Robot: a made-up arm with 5 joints.
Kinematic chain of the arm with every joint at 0, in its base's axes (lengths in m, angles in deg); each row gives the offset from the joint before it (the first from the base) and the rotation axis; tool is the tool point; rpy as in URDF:
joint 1: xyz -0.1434 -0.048 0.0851 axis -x
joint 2: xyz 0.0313 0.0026 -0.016 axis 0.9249 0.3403 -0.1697
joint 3: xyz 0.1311 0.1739 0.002 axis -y
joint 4: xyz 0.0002 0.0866 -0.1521 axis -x
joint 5: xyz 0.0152 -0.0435 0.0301 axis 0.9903 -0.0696 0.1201
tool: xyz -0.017 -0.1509 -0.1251 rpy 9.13 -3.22 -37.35
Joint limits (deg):
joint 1: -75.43..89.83
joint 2: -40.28..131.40
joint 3: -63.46..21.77
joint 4: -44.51..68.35
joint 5: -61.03..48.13
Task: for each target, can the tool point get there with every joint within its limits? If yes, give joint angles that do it. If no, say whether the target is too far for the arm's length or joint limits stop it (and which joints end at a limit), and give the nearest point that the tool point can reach.
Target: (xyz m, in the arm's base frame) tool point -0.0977 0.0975 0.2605
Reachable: yes | joints -34.41 97.86 -28.53 3.90 6.27
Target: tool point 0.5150 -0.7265 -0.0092
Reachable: no: too far | nearest point 0.2157 -0.4308 -0.0182 | short by 0.421 m
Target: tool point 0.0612 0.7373 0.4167
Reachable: no: too far | nearest point 0.0418 0.3847 0.2678 | short by 0.383 m
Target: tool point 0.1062 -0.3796 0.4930
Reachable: no: joint limits stop it (at a limit: joint 1, joint 4, joint 5) | nearest point 0.0831 -0.2860 0.4020 | short by 0.133 m
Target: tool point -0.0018 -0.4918 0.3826
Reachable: no: joint limits stop it (at a limit: joint 1, joint 4, joint 5) | nearest point -0.0016 -0.3610 0.3120 | short by 0.149 m
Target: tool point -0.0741 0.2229 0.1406
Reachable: yes | joints -1.81 88.76 -21.92 12.61 27.37
